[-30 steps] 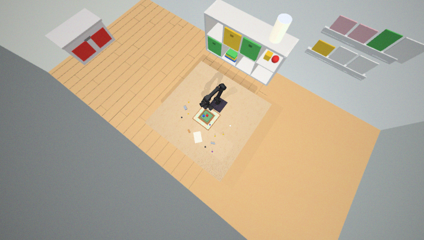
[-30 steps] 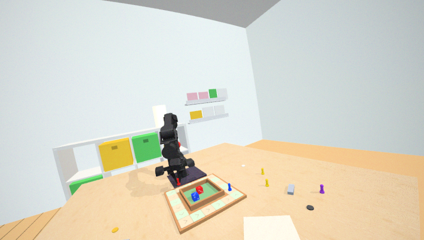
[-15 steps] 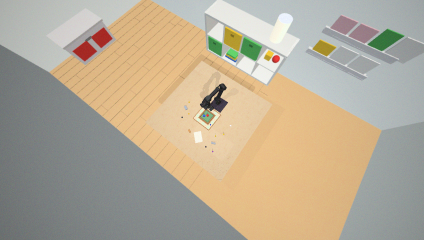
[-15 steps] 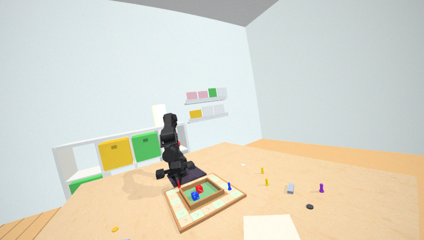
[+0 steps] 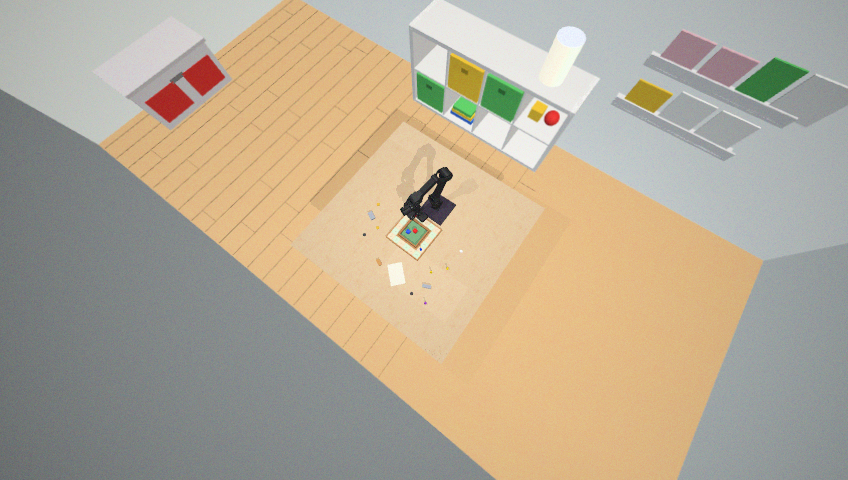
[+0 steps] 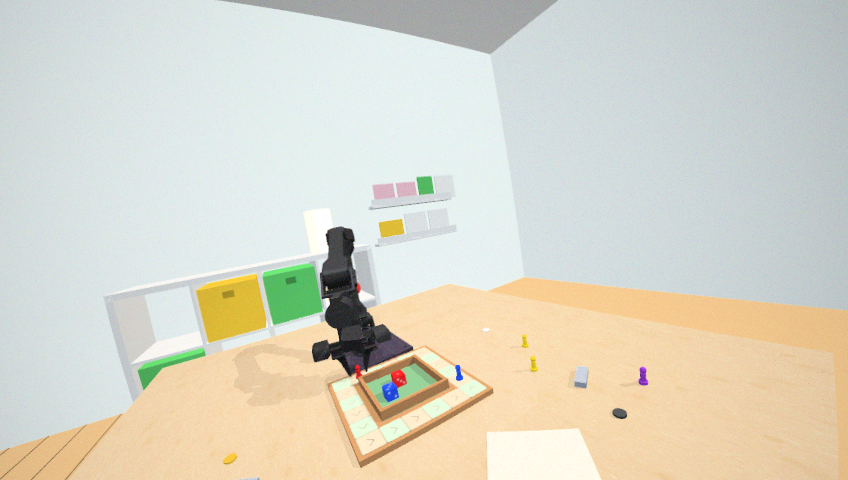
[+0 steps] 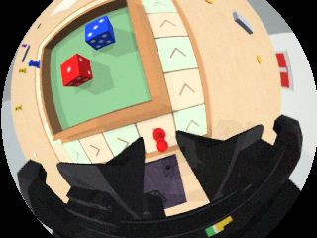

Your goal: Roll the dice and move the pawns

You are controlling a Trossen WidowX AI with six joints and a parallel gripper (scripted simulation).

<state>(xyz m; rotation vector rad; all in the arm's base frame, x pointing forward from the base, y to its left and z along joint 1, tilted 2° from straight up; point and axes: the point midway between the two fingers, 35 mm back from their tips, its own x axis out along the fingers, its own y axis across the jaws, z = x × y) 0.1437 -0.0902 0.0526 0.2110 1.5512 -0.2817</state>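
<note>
Right now my gripper tip is right at the red pawn. Round my gripper tip: green tray 120 mm ahead, 40 mm to the left, 20 mm below; white sheet 430 mm ahead, 70 mm to the left, 20 mm below; blue pawn 210 mm ahead, 140 mm to the left.
</note>
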